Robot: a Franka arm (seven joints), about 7 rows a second.
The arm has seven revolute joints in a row. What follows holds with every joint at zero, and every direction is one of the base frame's. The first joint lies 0.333 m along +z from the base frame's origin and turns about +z. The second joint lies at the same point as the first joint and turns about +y. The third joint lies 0.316 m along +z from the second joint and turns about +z. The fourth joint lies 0.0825 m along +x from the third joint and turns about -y. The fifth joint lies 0.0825 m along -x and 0.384 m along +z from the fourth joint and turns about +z. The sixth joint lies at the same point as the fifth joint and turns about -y. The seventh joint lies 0.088 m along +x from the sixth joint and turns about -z. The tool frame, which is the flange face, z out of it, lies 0.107 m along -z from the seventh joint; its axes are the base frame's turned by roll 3.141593, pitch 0 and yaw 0 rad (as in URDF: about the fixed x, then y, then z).
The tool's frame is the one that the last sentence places.
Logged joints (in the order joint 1, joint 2, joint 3, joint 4, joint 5, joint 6, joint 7), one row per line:
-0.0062, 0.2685, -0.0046, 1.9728, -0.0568, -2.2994, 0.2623
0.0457, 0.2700, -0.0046, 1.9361, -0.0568, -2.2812, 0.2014
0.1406, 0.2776, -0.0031, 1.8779, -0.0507, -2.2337, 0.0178
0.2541, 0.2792, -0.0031, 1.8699, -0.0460, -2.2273, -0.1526
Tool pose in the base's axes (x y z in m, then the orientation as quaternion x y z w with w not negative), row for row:
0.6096, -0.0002, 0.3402, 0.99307, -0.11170, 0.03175, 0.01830
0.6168, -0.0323, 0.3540, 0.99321, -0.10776, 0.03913, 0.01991
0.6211, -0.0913, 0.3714, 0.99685, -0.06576, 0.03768, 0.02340
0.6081, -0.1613, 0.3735, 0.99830, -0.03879, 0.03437, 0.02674
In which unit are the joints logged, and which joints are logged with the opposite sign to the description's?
The joints are logged in radians. Opposite sign: joint 1, joint 4, joint 6.
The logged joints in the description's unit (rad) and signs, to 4 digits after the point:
0.0062, 0.2685, -0.0046, -1.9728, -0.0568, 2.2994, 0.2623
-0.0457, 0.2700, -0.0046, -1.9361, -0.0568, 2.2812, 0.2014
-0.1406, 0.2776, -0.0031, -1.8779, -0.0507, 2.2337, 0.0178
-0.2541, 0.2792, -0.0031, -1.8699, -0.0460, 2.2273, -0.1526

